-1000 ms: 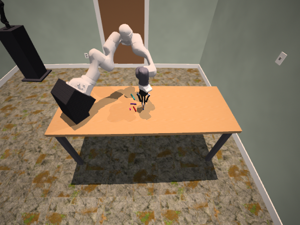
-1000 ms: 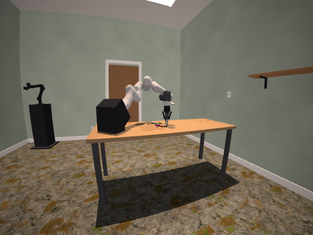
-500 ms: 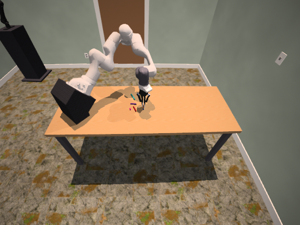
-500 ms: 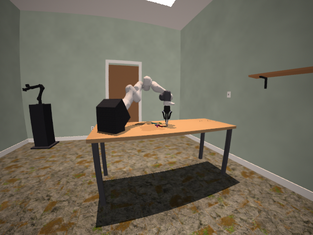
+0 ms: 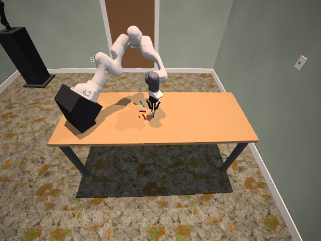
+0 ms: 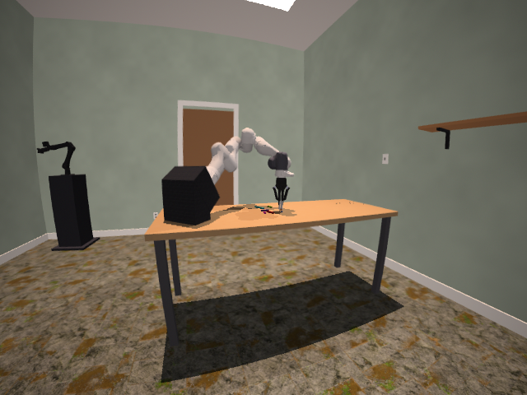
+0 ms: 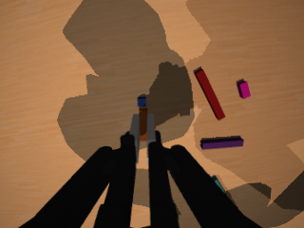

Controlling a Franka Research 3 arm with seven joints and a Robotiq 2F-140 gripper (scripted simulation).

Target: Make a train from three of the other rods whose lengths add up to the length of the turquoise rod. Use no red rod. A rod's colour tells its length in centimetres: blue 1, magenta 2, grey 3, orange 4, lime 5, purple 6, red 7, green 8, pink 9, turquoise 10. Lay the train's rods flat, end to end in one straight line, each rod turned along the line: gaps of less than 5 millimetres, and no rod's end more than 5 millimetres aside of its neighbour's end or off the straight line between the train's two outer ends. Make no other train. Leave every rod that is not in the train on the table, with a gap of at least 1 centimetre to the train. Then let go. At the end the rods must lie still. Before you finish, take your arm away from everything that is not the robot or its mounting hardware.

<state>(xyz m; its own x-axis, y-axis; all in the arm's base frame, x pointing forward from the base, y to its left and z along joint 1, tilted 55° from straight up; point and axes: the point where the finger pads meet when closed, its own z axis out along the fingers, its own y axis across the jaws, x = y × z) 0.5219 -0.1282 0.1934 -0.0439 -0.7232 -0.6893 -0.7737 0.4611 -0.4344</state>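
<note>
Right now the orange rod is 3 cm below my hand. Round my hand: blue rod (3 cm to the right, 4 cm below); then purple rod (11 cm behind, 4 cm to the left, 4 cm below); then red rod (9 cm behind, 3 cm to the right, 4 cm below).
</note>
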